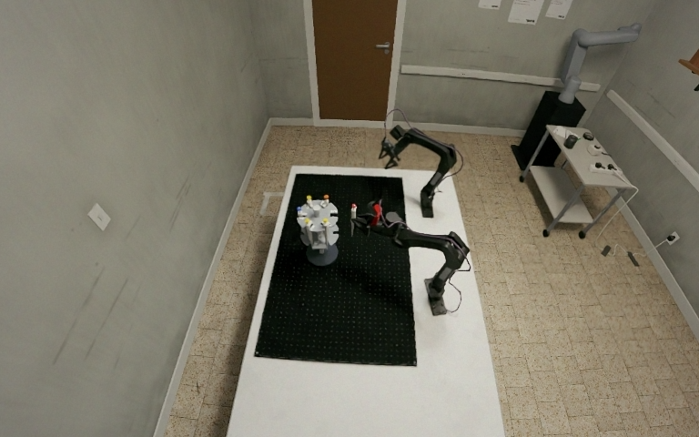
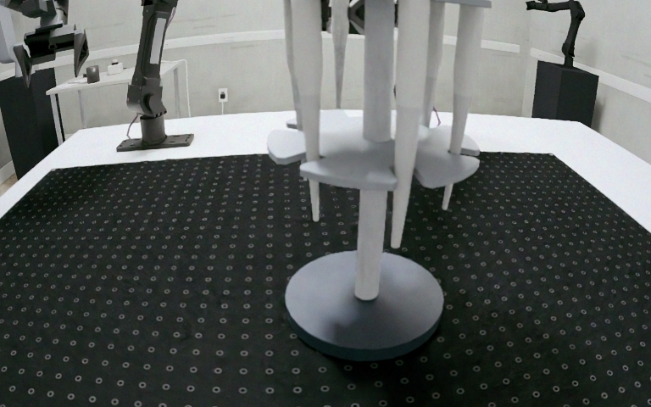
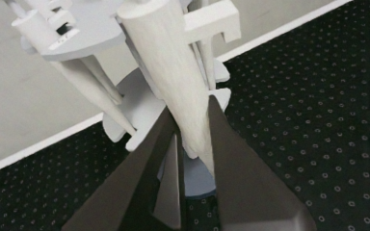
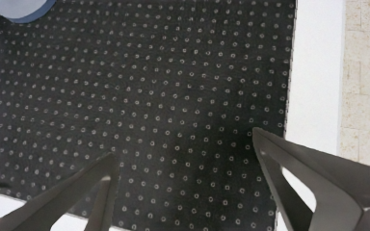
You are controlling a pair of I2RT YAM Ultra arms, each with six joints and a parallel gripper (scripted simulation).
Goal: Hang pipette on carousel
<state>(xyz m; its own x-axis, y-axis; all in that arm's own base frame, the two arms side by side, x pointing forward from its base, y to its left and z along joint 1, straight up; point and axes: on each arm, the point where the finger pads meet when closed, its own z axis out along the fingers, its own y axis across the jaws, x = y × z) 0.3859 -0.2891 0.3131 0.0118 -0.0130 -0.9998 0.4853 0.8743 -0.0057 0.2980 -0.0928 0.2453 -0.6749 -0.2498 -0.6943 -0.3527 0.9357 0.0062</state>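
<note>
My left hand is 2 cm above the white pipette and 1 cm to the left of it.
</note>
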